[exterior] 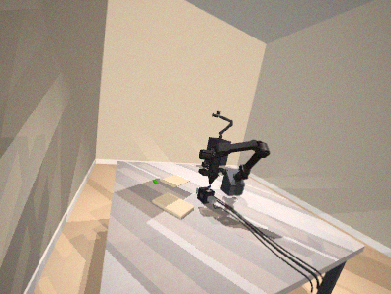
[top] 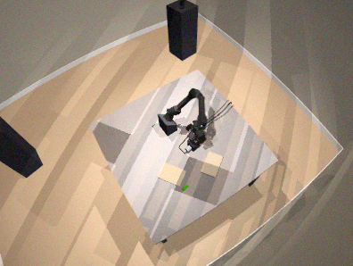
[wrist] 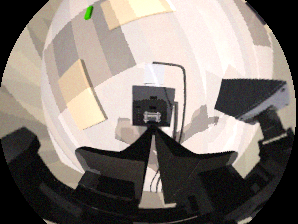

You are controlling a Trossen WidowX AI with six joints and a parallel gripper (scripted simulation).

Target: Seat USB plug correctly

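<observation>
Now: the USB plug 20 mm below my gripper tip. Also, from my gripper tip: green block (320 mm to the right, 230 mm ahead, 120 mm below); pale socket (60 mm below).
</observation>
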